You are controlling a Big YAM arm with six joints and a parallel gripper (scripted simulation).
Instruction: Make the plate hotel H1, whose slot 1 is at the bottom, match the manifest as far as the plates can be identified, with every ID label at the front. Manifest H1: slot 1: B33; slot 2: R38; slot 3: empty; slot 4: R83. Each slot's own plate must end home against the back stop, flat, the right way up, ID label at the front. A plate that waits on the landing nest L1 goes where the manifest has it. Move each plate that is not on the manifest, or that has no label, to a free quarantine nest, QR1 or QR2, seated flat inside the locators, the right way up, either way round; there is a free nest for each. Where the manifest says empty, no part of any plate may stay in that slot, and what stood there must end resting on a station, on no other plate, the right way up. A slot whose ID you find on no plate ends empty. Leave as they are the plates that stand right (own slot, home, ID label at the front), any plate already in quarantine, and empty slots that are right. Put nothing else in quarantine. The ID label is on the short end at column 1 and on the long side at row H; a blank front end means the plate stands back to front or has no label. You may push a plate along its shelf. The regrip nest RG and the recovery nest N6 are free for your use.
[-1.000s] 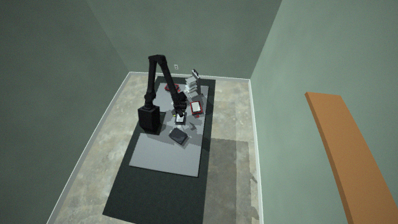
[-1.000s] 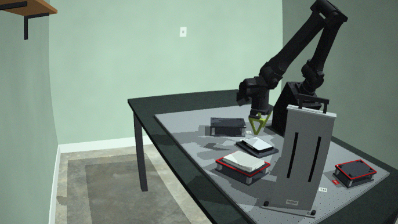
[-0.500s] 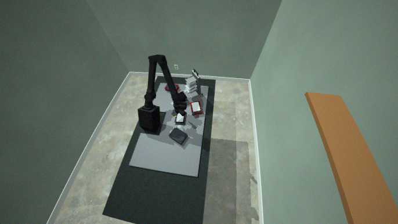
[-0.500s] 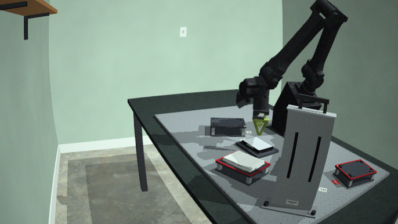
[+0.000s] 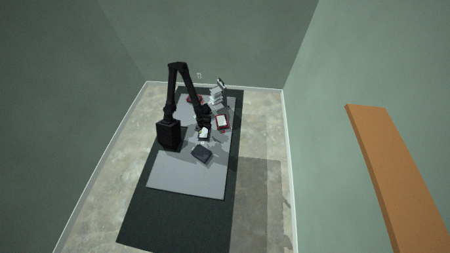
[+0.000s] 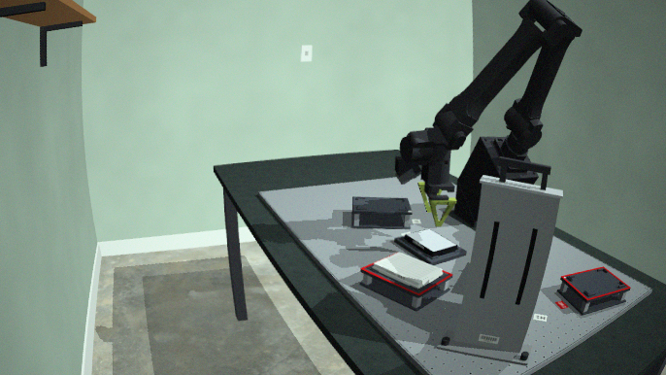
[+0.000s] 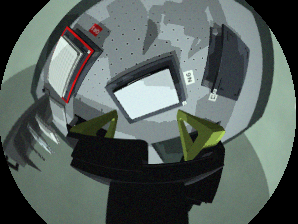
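Right now the N6 label is 2 cm ahead of my hand, 10 cm to the right of it and 9 cm below it. Round my hand: plate: 1 cm ahead, 38 cm to the left, 6 cm above; plate hotel H1: 6 cm ahead, 44 cm to the left, 6 cm above.
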